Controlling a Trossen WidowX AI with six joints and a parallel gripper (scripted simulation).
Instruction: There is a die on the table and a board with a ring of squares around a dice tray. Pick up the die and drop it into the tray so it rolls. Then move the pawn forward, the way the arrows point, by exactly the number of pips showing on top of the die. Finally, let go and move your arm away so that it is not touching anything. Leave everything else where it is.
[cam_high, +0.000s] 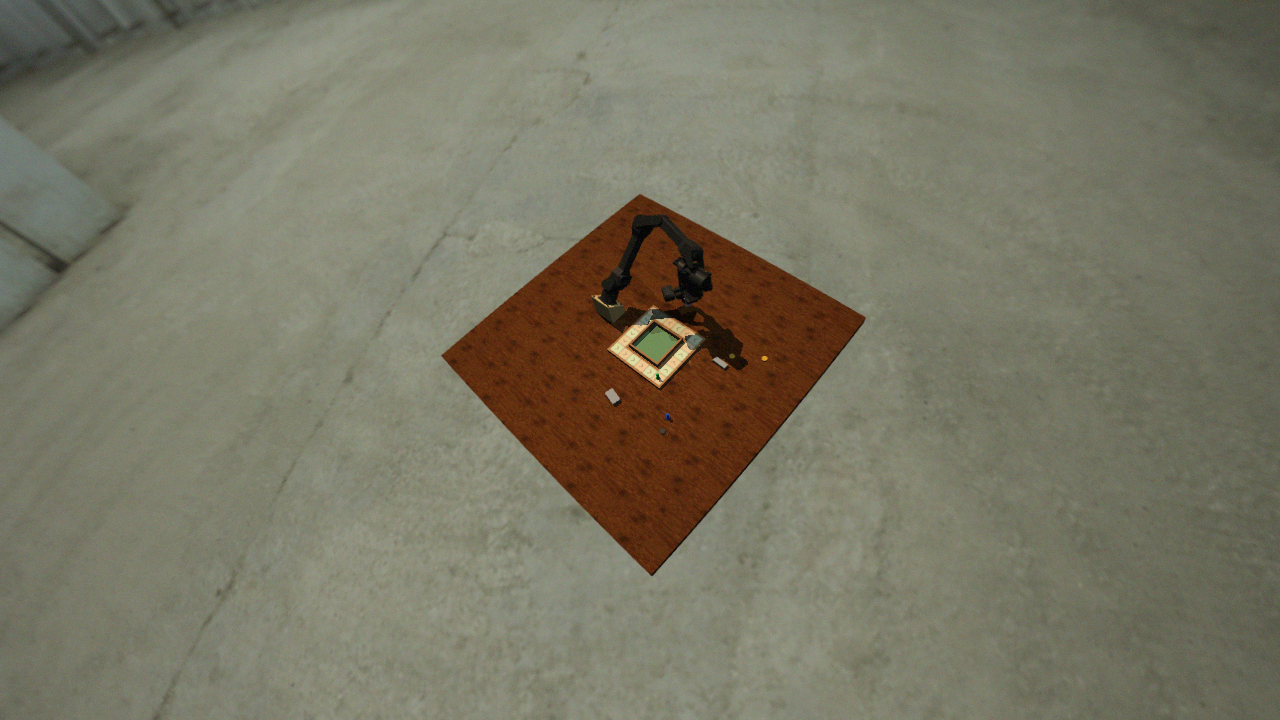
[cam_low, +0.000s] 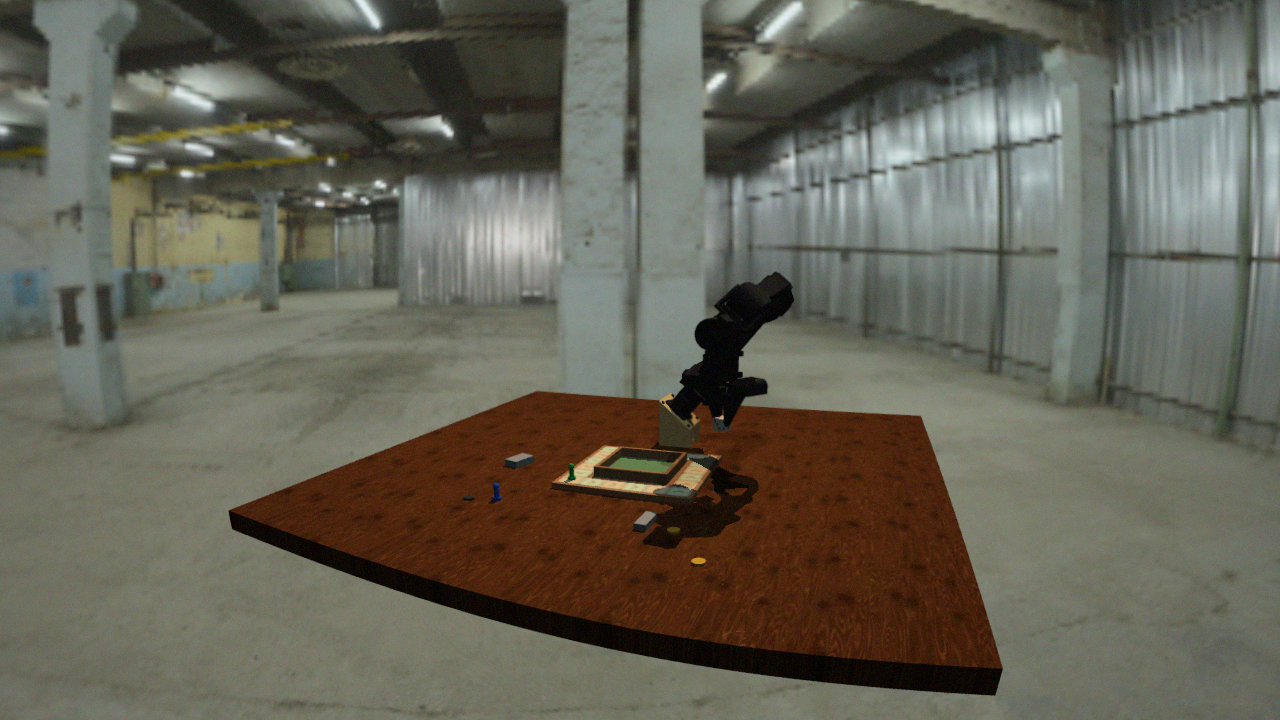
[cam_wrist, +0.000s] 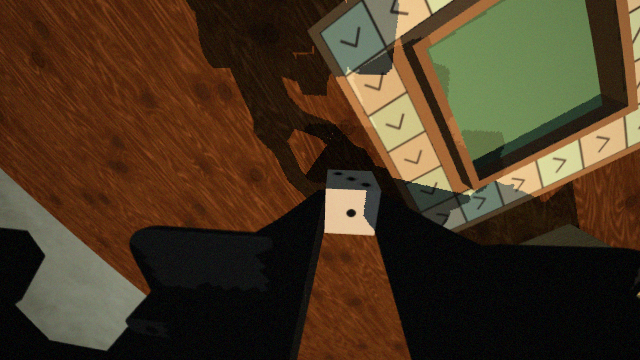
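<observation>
Now: the green pawn 27 cm to the right of my gripper tip, 12 cm ahead of it and 10 cm below it. The rest, counted from my gripper tip: die (right at my gripper tip); then green dice tray (18 cm to the right, 12 cm below, 1 cm behind); then blue pawn (35 cm to the right, 27 cm ahead, 11 cm below).
</observation>
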